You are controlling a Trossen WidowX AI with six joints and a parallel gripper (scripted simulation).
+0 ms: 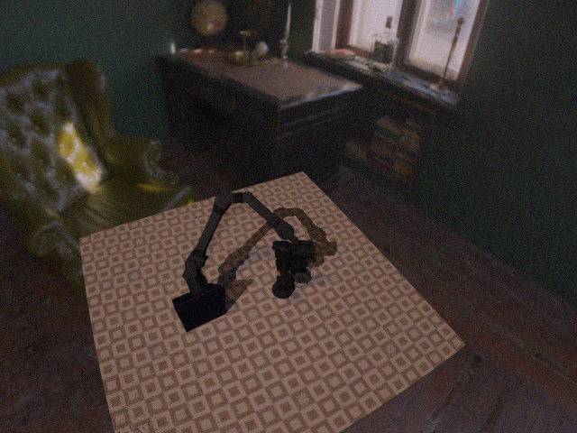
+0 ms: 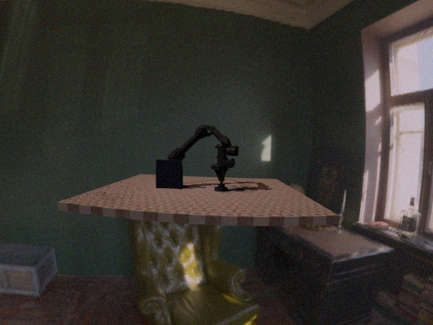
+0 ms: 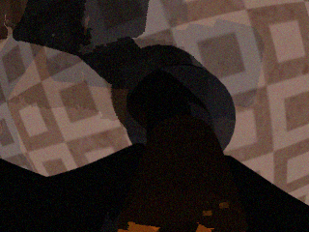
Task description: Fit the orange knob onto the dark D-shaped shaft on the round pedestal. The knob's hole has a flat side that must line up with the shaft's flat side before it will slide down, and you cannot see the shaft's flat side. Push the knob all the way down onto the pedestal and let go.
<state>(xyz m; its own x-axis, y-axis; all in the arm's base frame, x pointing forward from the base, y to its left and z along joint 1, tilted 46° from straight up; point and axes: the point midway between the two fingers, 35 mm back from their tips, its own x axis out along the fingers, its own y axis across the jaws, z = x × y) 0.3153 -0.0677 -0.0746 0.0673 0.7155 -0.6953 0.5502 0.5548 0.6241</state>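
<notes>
Right now the knob is 2 cm above my gripper tip. From my gripper tip the other things lie so: pedestal 4 cm below.
</notes>
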